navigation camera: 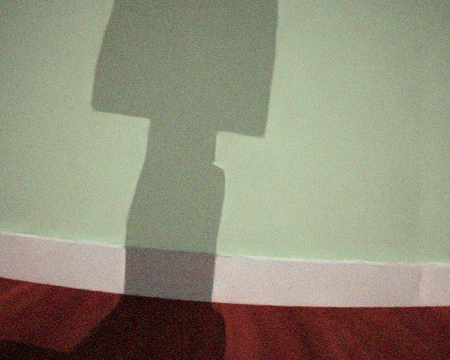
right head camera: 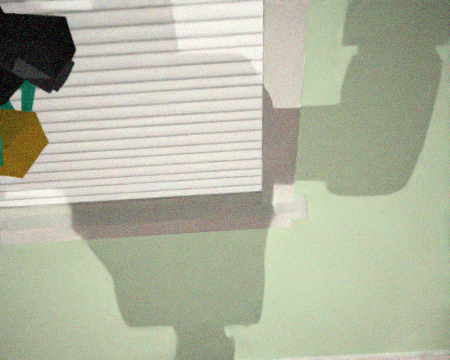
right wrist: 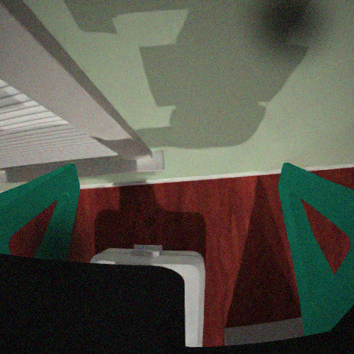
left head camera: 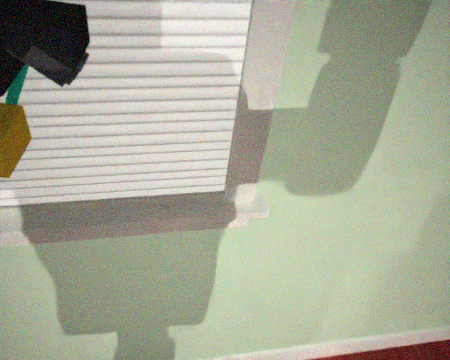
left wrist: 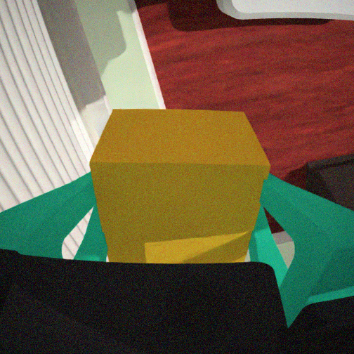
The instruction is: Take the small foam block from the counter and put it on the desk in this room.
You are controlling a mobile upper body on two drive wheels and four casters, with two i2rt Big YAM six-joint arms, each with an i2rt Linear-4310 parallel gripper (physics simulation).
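Frame: origin at the left arm's base, x up, y right, z ahead, level; centimetres.
Seen in the pictures: left gripper, fingertip midpoint: (right head camera: 11, 146).
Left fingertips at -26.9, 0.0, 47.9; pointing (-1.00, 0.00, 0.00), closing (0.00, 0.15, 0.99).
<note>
A point is followed by its place in that frame, as x, y, z.
The small foam block (left head camera: 14, 140) @[-26.0, 2.3, 47.2] (right head camera: 25, 145) @[-25.9, 2.3, 46.9] (left wrist: 177, 200) is a yellow block. In the left wrist view it fills the space between the green fingers of my left gripper (left wrist: 179, 212), which is shut on it and holds it up in the air. In both head views the block shows at the left edge, in front of the window blind. My right gripper (right wrist: 178, 174) is open, its green fingers wide apart with no object between them. The counter and the desk cannot be made out for certain in these views.
A window with a white slatted blind (left head camera: 150, 120) @[-38.4, 15.3, 66.0] (right head camera: 165, 125) @[-38.9, 13.2, 65.8] (left wrist: 25, 95) (right wrist: 30, 130) is set in a pale green wall (left head camera: 320, 260) @[-83.5, 54.5, 69.9] (right head camera: 350, 270) @[-85.0, 48.6, 69.4] (right wrist: 310, 115) (navigation camera: 340, 175) @[-114.8, 44.2, 69.0]. The wall carries the robot's shadow. A dark object (left wrist: 335, 185) stands at the right of the left wrist view, above the red wood floor (left wrist: 240, 70) (right wrist: 220, 210) (navigation camera: 300, 330) @[-141.0, 35.7, 61.0].
</note>
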